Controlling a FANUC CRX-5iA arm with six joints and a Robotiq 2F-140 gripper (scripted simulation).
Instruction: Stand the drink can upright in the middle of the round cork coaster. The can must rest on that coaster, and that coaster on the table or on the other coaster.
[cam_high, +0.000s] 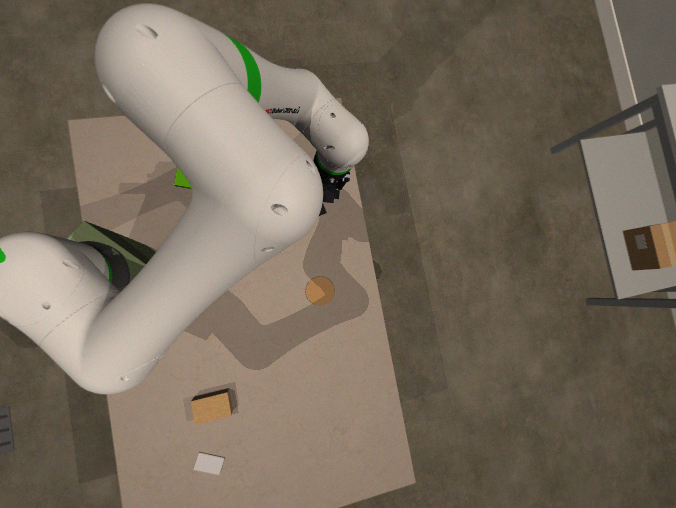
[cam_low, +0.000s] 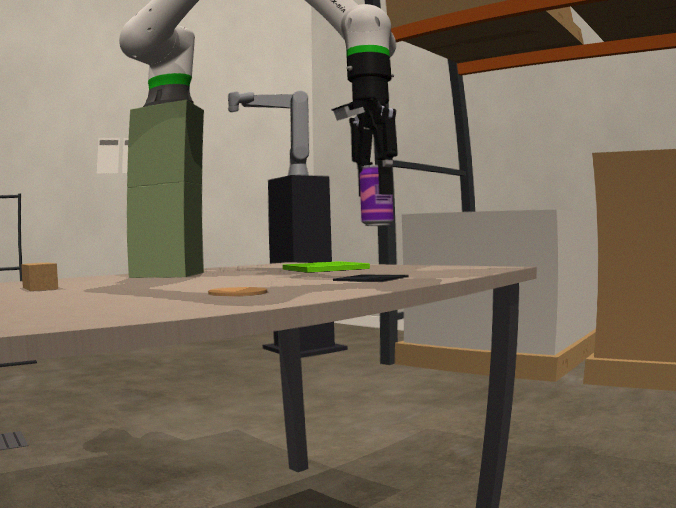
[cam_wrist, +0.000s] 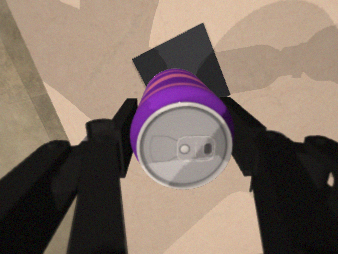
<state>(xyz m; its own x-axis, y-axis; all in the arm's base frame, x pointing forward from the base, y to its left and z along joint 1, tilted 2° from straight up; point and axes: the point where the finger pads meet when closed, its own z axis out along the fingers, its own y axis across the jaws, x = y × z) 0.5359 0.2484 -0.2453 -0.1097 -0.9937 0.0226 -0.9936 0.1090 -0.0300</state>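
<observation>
My hand is 10 mm short of the round cork coaster, 320 mm to the left of it and 190 mm above it. Also, from my hand: purple drink can 30 mm below; flat green square 360 mm behind, 130 mm to the left, 180 mm below; dark square coaster 20 mm behind, 190 mm below.
</observation>
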